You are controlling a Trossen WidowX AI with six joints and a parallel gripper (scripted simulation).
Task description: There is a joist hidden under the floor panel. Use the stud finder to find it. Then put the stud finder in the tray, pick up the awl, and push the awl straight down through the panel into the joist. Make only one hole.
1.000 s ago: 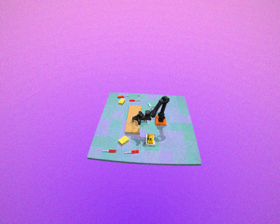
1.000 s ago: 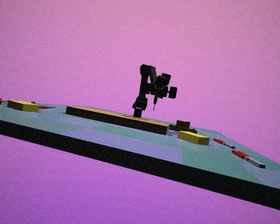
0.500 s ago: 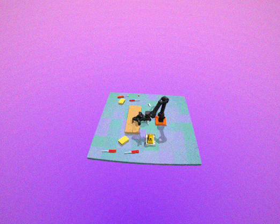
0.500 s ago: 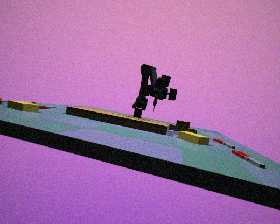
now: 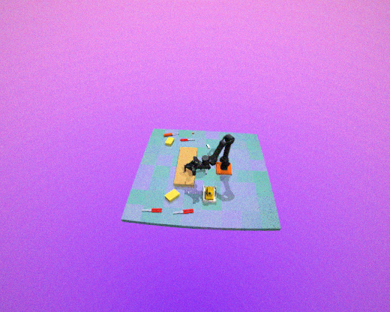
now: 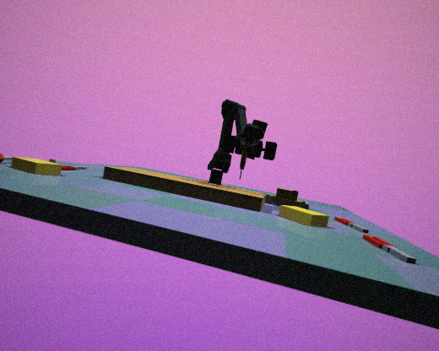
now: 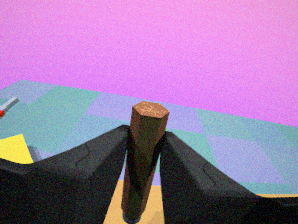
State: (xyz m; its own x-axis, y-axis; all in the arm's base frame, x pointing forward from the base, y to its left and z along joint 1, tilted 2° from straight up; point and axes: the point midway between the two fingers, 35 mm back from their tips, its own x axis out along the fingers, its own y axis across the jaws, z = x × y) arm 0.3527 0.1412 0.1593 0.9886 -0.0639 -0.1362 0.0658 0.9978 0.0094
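My gripper tip is 6 cm above the awl. Round my gripper tip: yellow stud finder (22 cm behind, 19 cm to the left, 13 cm below); then white tray (22 cm behind, 18 cm to the left, 17 cm below).
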